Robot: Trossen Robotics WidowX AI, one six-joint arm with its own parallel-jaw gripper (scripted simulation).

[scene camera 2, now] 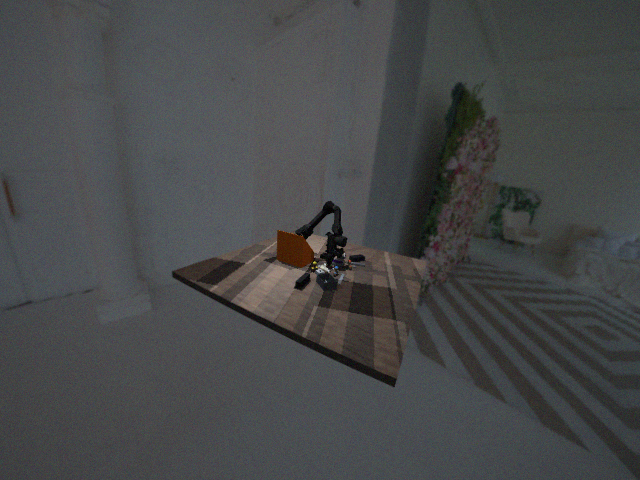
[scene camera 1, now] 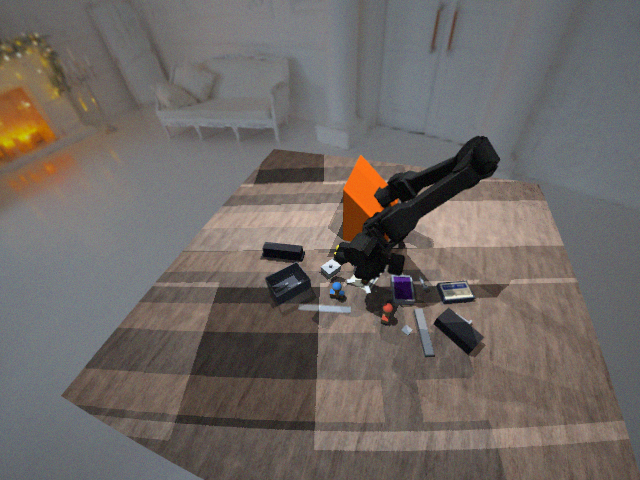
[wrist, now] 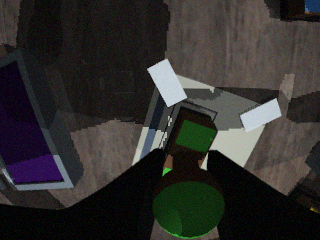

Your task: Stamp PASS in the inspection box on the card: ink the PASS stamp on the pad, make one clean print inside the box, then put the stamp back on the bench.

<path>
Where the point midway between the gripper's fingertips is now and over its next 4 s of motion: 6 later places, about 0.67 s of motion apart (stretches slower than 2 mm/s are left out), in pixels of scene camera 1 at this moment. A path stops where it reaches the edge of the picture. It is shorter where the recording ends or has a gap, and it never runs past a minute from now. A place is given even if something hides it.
My gripper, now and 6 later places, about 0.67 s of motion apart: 367, 276; 367, 274; 368, 270; 369, 262; 354, 267; 325, 274; 319, 280
</path>
